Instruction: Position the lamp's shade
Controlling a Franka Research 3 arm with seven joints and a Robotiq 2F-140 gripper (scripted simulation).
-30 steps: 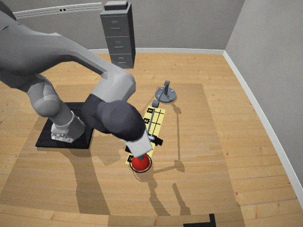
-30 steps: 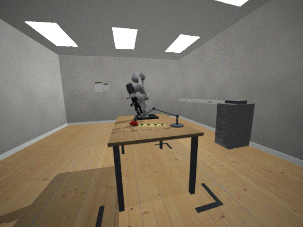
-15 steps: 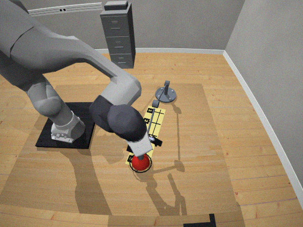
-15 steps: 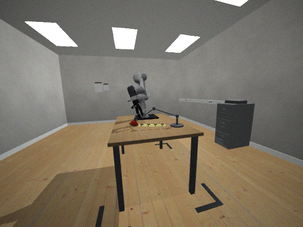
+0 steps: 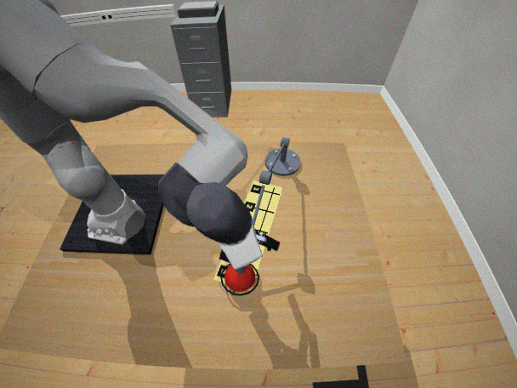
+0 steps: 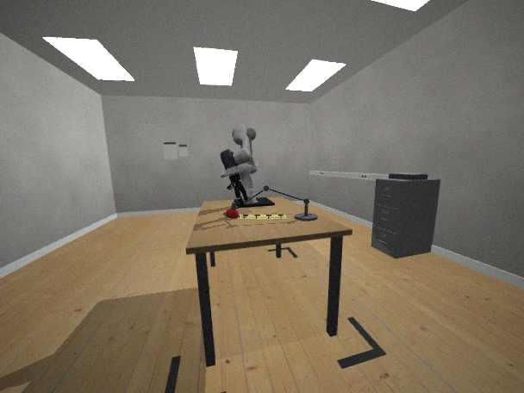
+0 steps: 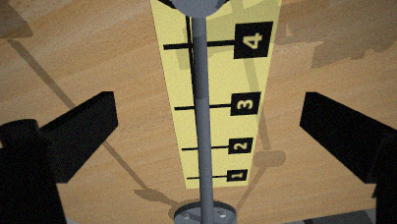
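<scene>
My gripper is now 110 mm above the yellow numbered strip, 90 mm to the right of it and 10 mm short of it. Also, from my hand: round grey foot (410 mm to the left, 160 mm ahead, 80 mm below).
</scene>
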